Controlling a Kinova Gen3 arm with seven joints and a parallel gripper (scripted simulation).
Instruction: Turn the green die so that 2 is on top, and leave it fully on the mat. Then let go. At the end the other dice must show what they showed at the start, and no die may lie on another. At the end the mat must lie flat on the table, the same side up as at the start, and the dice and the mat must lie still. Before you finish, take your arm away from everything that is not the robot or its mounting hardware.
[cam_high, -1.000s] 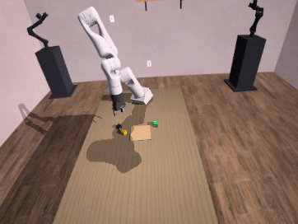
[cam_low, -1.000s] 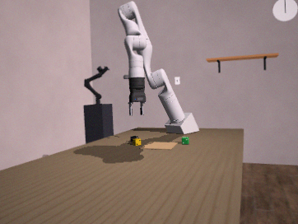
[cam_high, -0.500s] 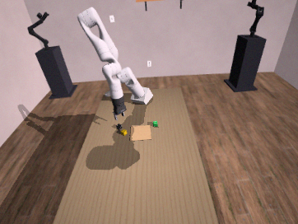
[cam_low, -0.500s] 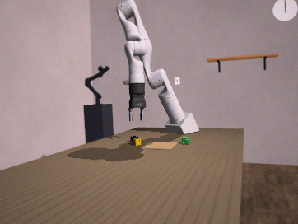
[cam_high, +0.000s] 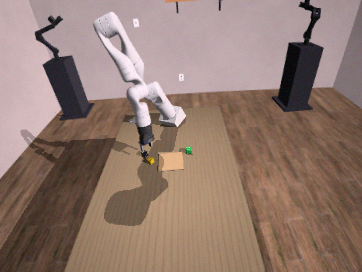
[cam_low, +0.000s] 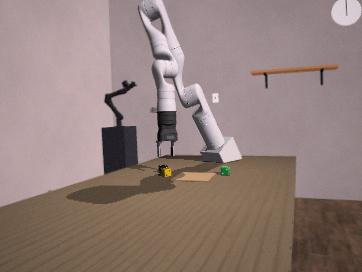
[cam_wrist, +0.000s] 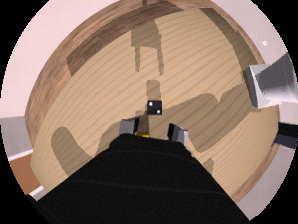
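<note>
Now: the black die 70 mm below my hand, 20 mm to the right of it and 20 mm behind it. Round my hand: tan mat 130 mm to the left, 90 mm below, 50 mm ahead; then yellow die 70 mm below, 40 mm ahead, 20 mm to the left; then green die 240 mm to the left, 70 mm below, 20 mm behind.
</note>
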